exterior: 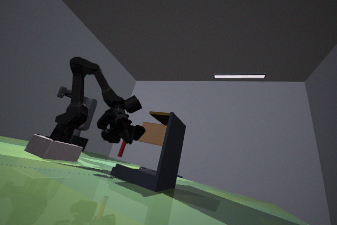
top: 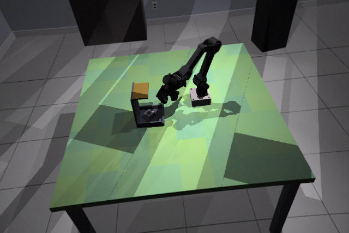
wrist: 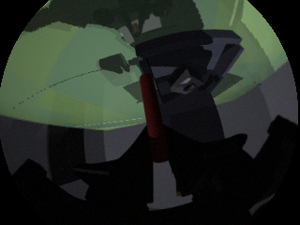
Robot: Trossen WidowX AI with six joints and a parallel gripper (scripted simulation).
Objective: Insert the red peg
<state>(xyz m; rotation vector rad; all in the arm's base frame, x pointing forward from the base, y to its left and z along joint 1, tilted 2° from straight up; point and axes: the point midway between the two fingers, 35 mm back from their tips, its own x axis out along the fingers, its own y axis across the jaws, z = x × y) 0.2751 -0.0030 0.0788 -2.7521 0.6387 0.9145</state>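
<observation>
Right now the back wall is 14 cm ahead of my gripper tip, 5 cm to the left of it and 1 cm above it. From my gripper tip the other things lie so: orange roof 12 cm above, 9 cm ahead, 6 cm to the left; red peg 3 cm behind, 1 cm to the left, 1 cm below.
</observation>
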